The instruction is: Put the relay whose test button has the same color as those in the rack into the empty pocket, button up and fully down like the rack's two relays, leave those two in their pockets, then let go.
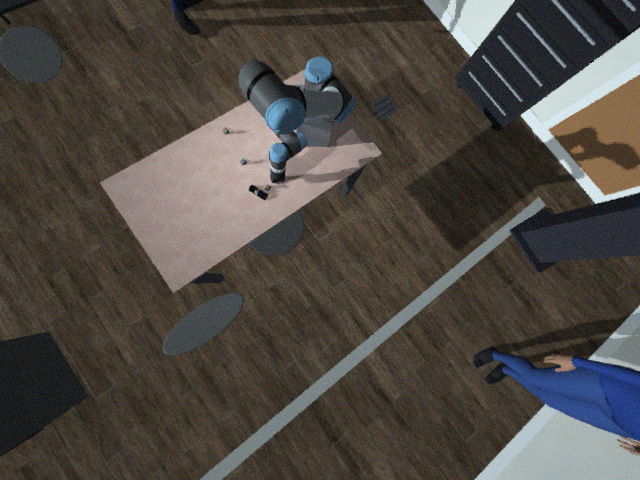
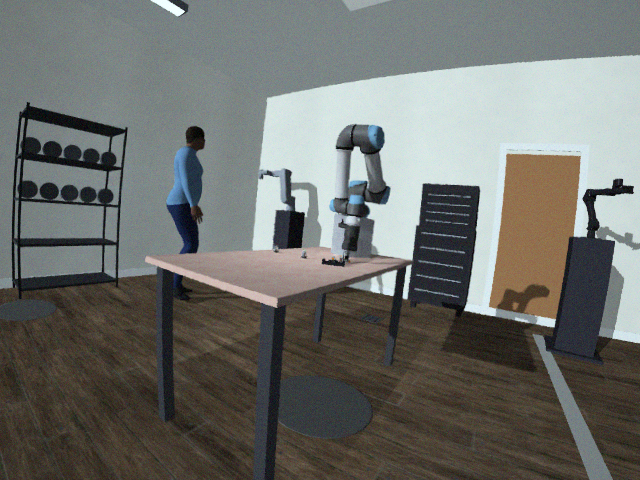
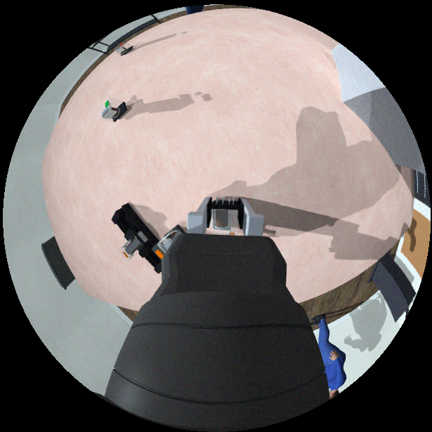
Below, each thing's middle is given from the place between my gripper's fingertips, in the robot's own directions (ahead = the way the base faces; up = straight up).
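My gripper's 10 mm below the black rack (image 3: pixel 125 217) at the moment, and it's 20 mm to the right of the rack and 130 mm short of it.
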